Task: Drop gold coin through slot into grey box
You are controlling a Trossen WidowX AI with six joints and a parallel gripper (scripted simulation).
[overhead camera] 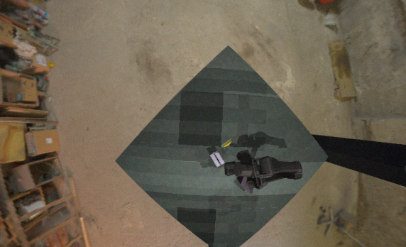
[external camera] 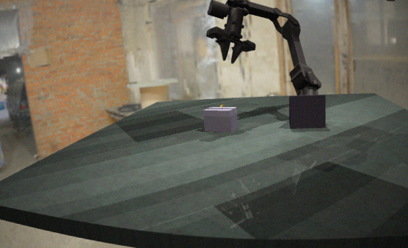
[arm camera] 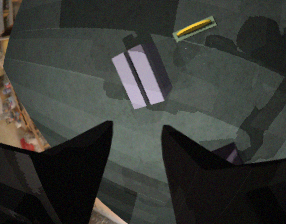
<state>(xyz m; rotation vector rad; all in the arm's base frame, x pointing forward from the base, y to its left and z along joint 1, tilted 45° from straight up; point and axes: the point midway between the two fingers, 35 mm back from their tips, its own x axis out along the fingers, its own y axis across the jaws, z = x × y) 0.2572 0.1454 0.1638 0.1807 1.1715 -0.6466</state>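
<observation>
My gripper tip is now 5 cm short of the gold coin, 6 cm to the left of it and 20 cm above it.
</observation>
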